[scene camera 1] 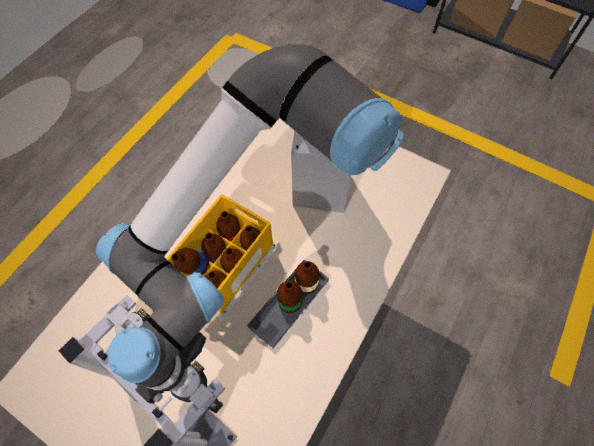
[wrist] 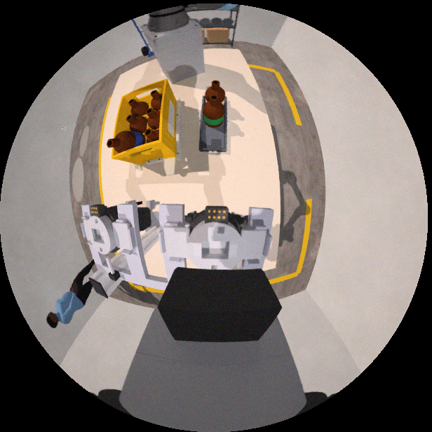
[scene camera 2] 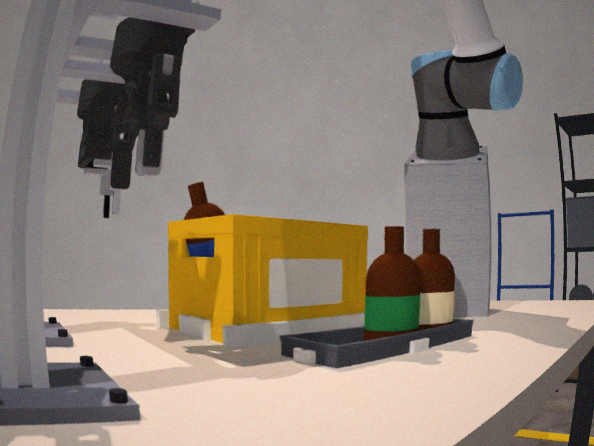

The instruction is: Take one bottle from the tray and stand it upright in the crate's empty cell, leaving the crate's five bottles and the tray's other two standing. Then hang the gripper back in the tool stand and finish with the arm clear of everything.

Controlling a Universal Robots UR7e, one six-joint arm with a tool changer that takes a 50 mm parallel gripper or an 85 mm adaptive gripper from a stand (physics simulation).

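Frame: origin at the arm's base, x left, y back, z up, level; centimetres.
Seen in the pictures: arm's base at its link origin: [scene camera 2: 448, 153].
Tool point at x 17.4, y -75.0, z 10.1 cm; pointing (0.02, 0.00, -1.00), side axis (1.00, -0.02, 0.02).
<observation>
Pixels of each thing's top centre, then the offset from my tool point to it.
- yellow crate at its top centre: [scene camera 2: 268, 223] [scene camera 1: 217, 242] dx -24.3, dy +32.5, dz -27.6 cm
- green-labelled bottle at its top centre: [scene camera 2: 394, 226] [scene camera 1: 289, 285] dx -0.2, dy +35.4, dz -29.1 cm
- cream-labelled bottle at its top centre: [scene camera 2: 431, 229] [scene camera 1: 307, 265] dx +0.2, dy +43.4, dz -29.1 cm
- dark tray at its top centre: [scene camera 2: 389, 329] [scene camera 1: 289, 301] dx -0.1, dy +34.8, dz -42.6 cm
The yellow crate [scene camera 1: 267, 241] [scene camera 2: 252, 240] [wrist: 169, 142] holds five standing brown bottles. A sixth, blue-labelled bottle [scene camera 1: 185, 261] [scene camera 2: 204, 211] [wrist: 122, 142] leans in its end corner cell, neck above the rim. The green-labelled bottle [scene camera 1: 289, 297] [scene camera 2: 392, 311] [wrist: 214, 111] and the cream-labelled bottle [scene camera 1: 307, 275] [scene camera 2: 438, 306] [wrist: 215, 93] stand upright in the dark tray [scene camera 1: 270, 322] [scene camera 2: 355, 351] [wrist: 213, 141]. My gripper [scene camera 2: 136, 174] hangs in the tool stand [scene camera 2: 25, 250] [wrist: 260, 237], open and empty. Its round coupling shows uncovered in the wrist view, apart from the arm's black tool changer [wrist: 220, 305].
A smaller gripper hangs beside mine in the stand. In scene camera 1, the arm's blue-capped wrist [scene camera 1: 134, 354] is over the stand, and its forearm passes beside the crate. A person [wrist: 68, 304] is beyond the stand. The grey arm pedestal [scene camera 1: 320, 177] [scene camera 2: 445, 225] [wrist: 177, 50] stands behind the crate and tray.
</observation>
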